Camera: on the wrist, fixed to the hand. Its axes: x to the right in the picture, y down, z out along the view.
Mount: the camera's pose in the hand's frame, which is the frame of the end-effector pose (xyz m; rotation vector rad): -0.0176 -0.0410 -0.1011 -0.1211 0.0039 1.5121
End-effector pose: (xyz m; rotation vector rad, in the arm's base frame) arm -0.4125 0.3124 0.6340 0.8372 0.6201 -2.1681
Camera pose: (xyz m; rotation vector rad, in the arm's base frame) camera -0.3967 0.4105 0.5856 0.8039 -0.0026 -0.7358
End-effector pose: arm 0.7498 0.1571 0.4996 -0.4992 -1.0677 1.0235
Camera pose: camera 0.8560 0.1349 0.4785 -1.5000 -0.6166 2.2374
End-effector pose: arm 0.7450 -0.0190 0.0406 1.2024 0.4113 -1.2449
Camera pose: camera 0.7380 0.0822 -0.0033 0.9883 -0.4172 0.1009
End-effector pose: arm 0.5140 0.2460 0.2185 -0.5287 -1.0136 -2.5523
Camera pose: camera 0.4898 0.2058 0.1184 -0.8535 -0.1801 -1.2212
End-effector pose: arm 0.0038 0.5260 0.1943 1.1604 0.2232 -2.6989
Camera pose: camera 0.0767 0.5895 0.1408 0.7357 -0.3624 -1.3057
